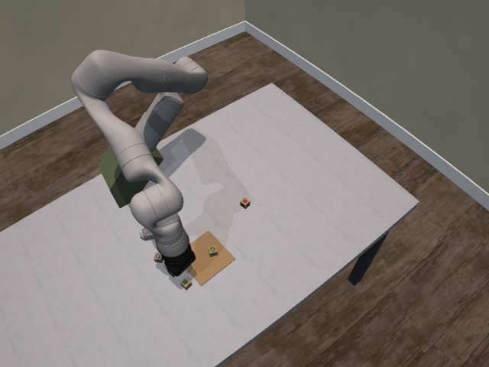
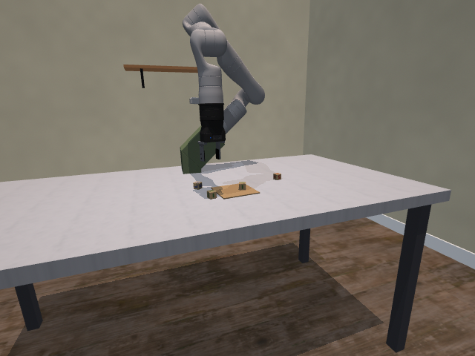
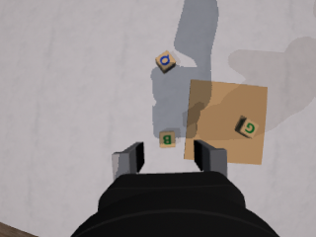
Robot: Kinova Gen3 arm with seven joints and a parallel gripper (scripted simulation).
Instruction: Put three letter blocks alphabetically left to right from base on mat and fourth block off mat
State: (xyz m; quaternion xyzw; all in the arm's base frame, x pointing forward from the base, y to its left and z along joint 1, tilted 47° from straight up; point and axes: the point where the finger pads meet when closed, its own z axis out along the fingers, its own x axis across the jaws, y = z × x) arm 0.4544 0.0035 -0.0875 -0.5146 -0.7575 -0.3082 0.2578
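Now: the tan mat 60 mm behind my hand, 90 mm to the left of it and 150 mm below it.
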